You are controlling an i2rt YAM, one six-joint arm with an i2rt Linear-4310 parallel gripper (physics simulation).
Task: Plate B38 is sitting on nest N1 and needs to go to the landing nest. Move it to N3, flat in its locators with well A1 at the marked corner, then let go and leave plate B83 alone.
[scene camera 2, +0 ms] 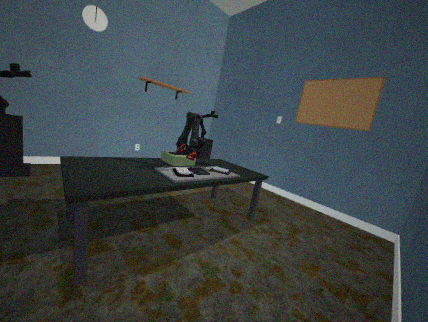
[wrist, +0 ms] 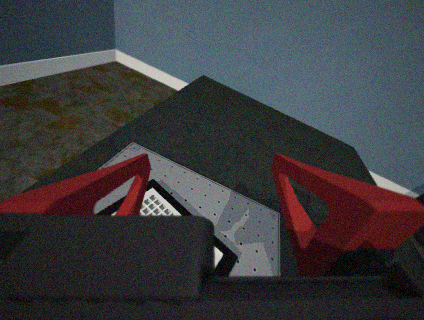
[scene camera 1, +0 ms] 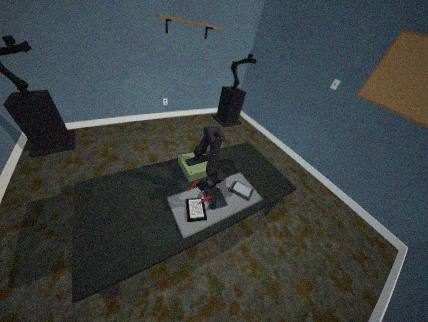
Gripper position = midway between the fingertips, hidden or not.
Observation:
My gripper (wrist: 211, 160) is open, with nothing in its grasp. I also see a grey perforated board (scene camera 1: 235, 203).
The grey perforated board is seen too in the wrist view (wrist: 246, 228).

